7 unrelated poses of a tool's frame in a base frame.
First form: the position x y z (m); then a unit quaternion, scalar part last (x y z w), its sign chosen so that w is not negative.
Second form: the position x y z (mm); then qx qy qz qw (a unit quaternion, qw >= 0). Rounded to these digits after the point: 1 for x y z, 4 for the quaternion.
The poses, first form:
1: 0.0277 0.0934 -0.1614 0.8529 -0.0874 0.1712 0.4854
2: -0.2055 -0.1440 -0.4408 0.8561 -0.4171 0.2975 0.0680
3: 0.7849 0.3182 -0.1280 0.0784 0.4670 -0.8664 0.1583
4: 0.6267 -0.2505 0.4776 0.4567 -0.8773 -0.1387 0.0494
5: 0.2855 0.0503 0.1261 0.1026 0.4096 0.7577 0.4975
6: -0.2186 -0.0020 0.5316 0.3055 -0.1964 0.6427 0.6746
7: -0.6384 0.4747 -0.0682 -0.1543 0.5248 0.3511 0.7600
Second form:
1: 27.7 93.4 -161.4 0.8529 -0.0874 0.1712 0.4854
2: -205.5 -144.0 -440.8 0.8561 -0.4171 0.2975 0.0680
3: 784.9 318.2 -128.0 0.0784 0.4670 -0.8664 0.1583
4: 626.7 -250.5 477.6 0.4567 -0.8773 -0.1387 0.0494
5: 285.5 50.3 126.1 0.1026 0.4096 0.7577 0.4975
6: -218.6 -2.0 531.6 0.3055 -0.1964 0.6427 0.6746
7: -638.4 474.7 -68.2 -0.1543 0.5248 0.3511 0.7600
